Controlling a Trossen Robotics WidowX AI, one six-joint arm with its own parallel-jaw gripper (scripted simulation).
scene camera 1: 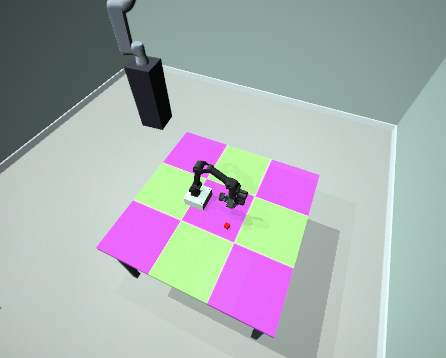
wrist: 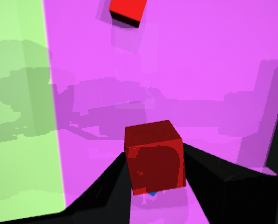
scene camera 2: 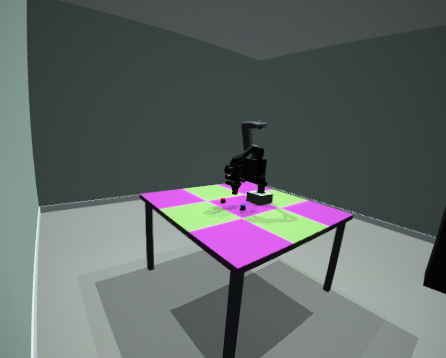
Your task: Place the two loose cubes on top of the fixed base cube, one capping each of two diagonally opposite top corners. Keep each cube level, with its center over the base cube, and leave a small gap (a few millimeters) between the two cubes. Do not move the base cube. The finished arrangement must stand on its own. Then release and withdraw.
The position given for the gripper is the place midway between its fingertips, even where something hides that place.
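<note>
Red cube (wrist: 154, 153), carried by the gripper (wrist: 152, 153).
</note>
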